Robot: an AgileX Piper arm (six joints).
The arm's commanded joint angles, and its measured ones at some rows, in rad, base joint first. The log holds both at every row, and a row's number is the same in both.
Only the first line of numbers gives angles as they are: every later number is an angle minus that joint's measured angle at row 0.
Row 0, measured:
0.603 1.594 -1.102 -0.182 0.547 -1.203
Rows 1 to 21, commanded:
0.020 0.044 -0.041 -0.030 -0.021 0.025
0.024 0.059 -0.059 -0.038 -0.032 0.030
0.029 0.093 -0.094 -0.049 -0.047 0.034
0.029 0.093 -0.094 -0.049 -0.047 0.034
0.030 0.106 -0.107 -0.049 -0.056 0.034
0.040 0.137 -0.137 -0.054 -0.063 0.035
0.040 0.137 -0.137 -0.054 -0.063 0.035
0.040 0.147 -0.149 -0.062 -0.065 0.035
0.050 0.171 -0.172 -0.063 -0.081 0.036
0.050 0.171 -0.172 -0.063 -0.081 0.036
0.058 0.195 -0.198 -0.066 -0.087 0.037
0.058 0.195 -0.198 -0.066 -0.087 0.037
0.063 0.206 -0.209 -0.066 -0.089 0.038
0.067 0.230 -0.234 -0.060 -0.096 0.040
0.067 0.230 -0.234 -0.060 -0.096 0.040
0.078 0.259 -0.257 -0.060 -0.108 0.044
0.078 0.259 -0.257 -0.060 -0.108 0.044
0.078 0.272 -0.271 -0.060 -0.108 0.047
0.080 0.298 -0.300 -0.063 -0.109 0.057
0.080 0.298 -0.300 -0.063 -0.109 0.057
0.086 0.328 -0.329 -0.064 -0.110 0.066
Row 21, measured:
0.077 0.293 -0.289 -0.061 -0.102 0.046
